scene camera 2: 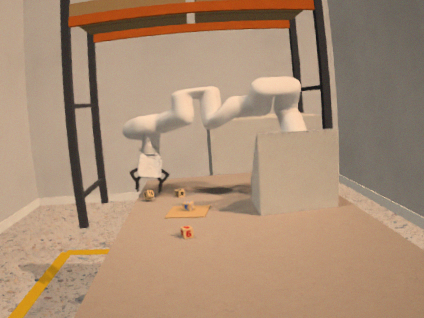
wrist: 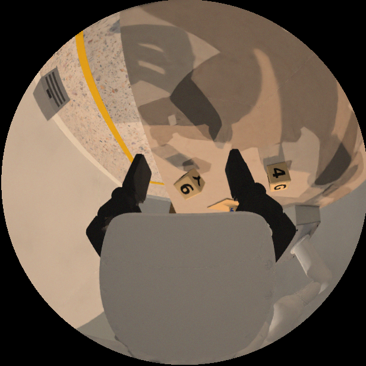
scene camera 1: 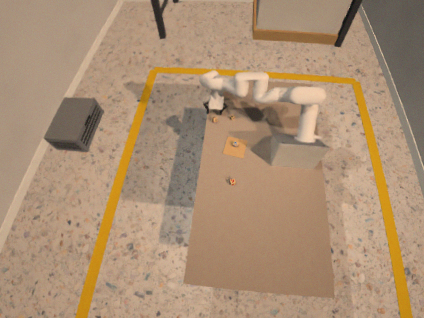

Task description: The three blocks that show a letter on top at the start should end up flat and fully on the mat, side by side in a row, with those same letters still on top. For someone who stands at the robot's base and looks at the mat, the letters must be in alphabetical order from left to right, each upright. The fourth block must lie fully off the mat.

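Pixels of known places: gripper, fingertip midpoint: (scene camera 1: pixel 214 113); arm's base at its link origin: (scene camera 2: pixel 301 156) (scene camera 1: pixel 304 139).
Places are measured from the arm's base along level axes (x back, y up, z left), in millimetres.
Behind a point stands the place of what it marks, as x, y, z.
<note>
My gripper (scene camera 1: pixel 215 112) @[-614, -141, -176] (scene camera 2: pixel 149 190) @[-614, -141, -176] (wrist: pixel 186 160) is open and empty, pointing down above the table's far left part. Below it, a wooden block (scene camera 1: pixel 214 119) @[-597, -128, -118] (scene camera 2: pixel 149 195) @[-592, -138, -107] (wrist: pixel 189 184) sits askew; the wrist view shows a Y and a 6 or 9 in black. A second block (scene camera 1: pixel 232 118) @[-478, -148, -170] (scene camera 2: pixel 180 193) @[-476, -149, -168] (wrist: pixel 279 176), with black 4 and G, is off the mat nearer the base. A blue-marked block (scene camera 1: pixel 235 144) @[-412, -132, 48] (scene camera 2: pixel 188 205) @[-407, -140, 57] (wrist: pixel 233 210) stands on the orange mat (scene camera 1: pixel 232 152) @[-421, -162, 96] (scene camera 2: pixel 175 213) @[-453, -162, 75] (wrist: pixel 218 205). A red-marked block (scene camera 1: pixel 232 181) @[-375, -136, 310] (scene camera 2: pixel 186 232) @[-373, -146, 323] is off the mat, a 6 on its side.
The brown table top (scene camera 1: pixel 260 225) @[-161, -166, 529] (scene camera 2: pixel 225 270) @[-250, -166, 542] carries the blocks and mat. The arm's pale pedestal (scene camera 1: pixel 298 155) @[-26, -4, 115] (scene camera 2: pixel 297 175) @[-31, -42, 116] stands right of the mat. A dark rack post (scene camera 2: pixel 72 125) rises behind at left. A grey box (scene camera 1: pixel 70 122) (wrist: pixel 51 94) lies beyond the yellow floor line.
</note>
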